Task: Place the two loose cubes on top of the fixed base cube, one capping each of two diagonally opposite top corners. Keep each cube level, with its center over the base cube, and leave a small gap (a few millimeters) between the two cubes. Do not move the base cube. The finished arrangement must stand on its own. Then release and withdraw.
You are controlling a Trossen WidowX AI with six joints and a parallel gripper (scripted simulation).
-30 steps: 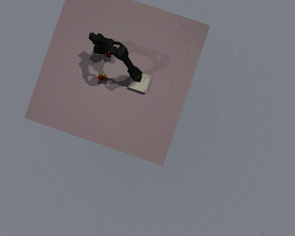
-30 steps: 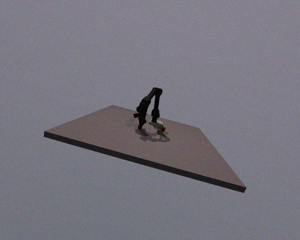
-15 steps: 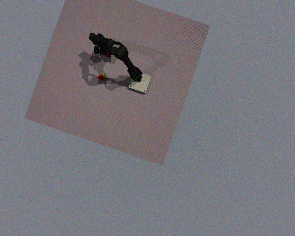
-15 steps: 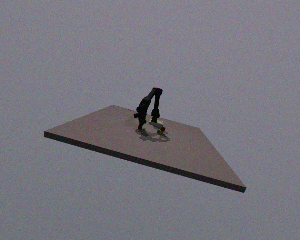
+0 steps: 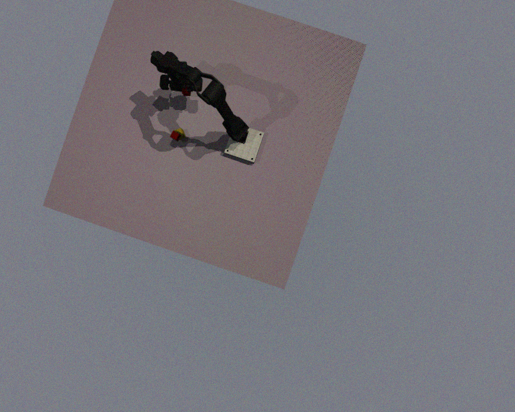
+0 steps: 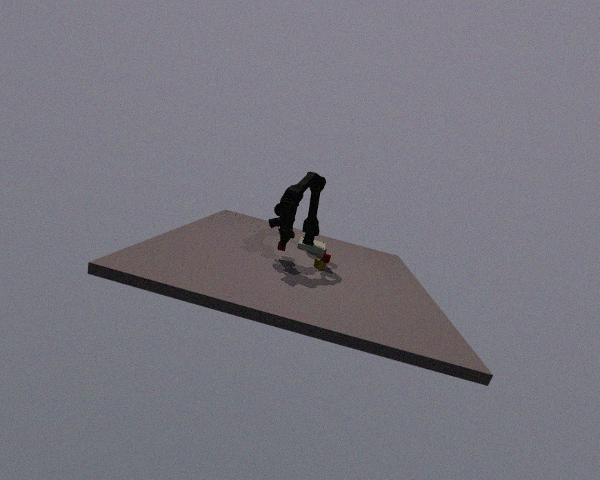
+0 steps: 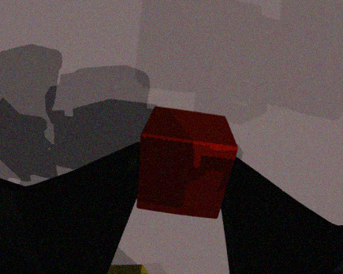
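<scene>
My gripper tip is 200 mm to the right of the yellow base cube, 40 mm above it and 20 mm past it.
</scene>
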